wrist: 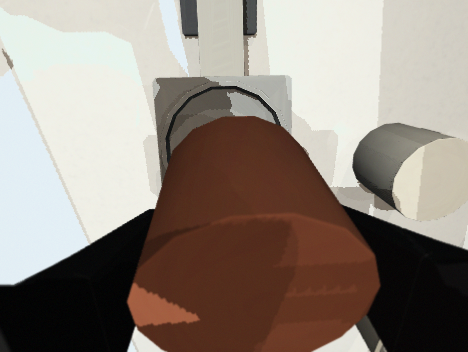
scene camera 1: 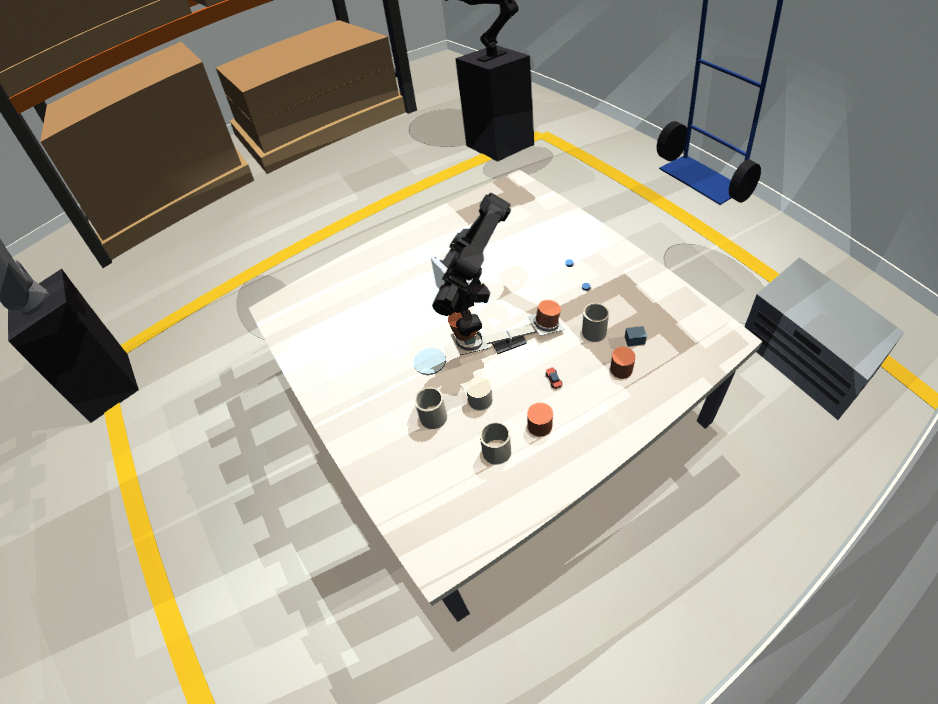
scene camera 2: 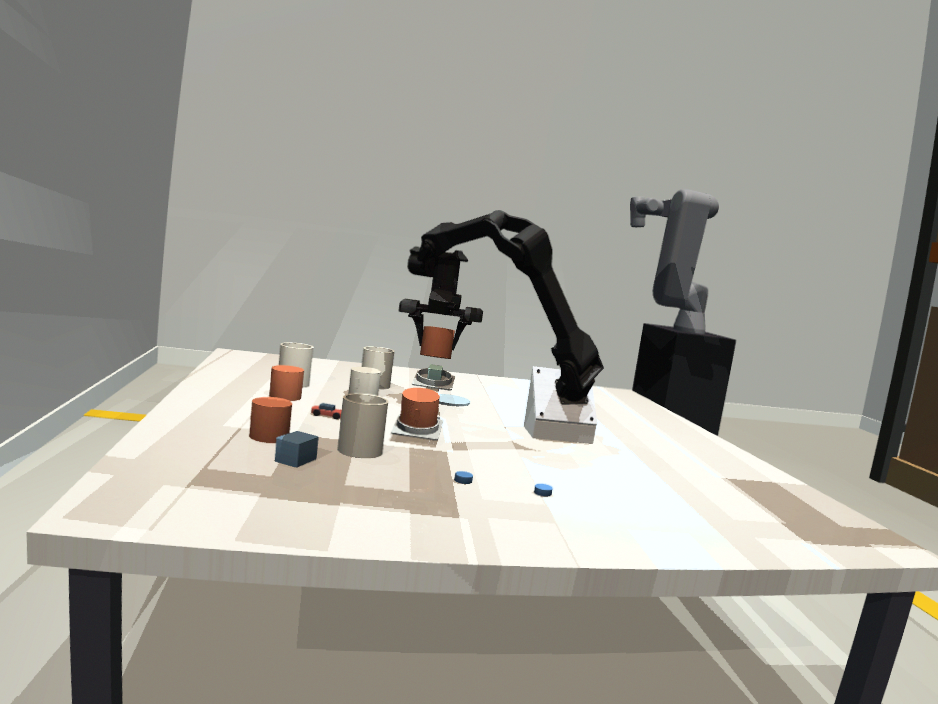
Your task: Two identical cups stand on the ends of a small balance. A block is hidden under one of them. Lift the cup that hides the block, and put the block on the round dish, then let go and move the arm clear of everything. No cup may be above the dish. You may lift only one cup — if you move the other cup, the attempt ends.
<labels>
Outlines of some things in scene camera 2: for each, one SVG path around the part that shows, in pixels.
My gripper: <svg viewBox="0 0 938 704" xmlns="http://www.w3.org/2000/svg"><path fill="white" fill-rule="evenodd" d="M433 278L428 305L420 304L420 300L403 299L399 303L398 311L409 313L408 317L412 317L420 346L423 337L424 314L421 314L422 312L460 317L461 319L458 321L452 350L454 350L465 326L471 325L472 322L482 322L483 311L480 308L466 307L465 310L459 309L462 295L456 294L458 281Z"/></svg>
An orange cup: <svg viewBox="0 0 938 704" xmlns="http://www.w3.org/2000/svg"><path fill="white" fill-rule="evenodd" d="M424 326L420 355L451 359L455 331L440 327Z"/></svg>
An orange cup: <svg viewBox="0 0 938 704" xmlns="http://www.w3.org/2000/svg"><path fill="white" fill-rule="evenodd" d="M404 390L402 393L400 422L414 428L434 427L437 424L439 394L426 388L409 388Z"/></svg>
An orange cup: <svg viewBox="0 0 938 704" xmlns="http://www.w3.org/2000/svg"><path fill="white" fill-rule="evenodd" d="M254 398L251 402L250 438L259 442L276 443L276 438L289 434L291 431L292 402L278 397Z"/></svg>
An orange cup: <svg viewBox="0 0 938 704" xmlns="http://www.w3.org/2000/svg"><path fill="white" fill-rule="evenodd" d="M273 366L271 368L269 397L278 397L289 401L300 400L302 397L304 369L284 365Z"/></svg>
</labels>
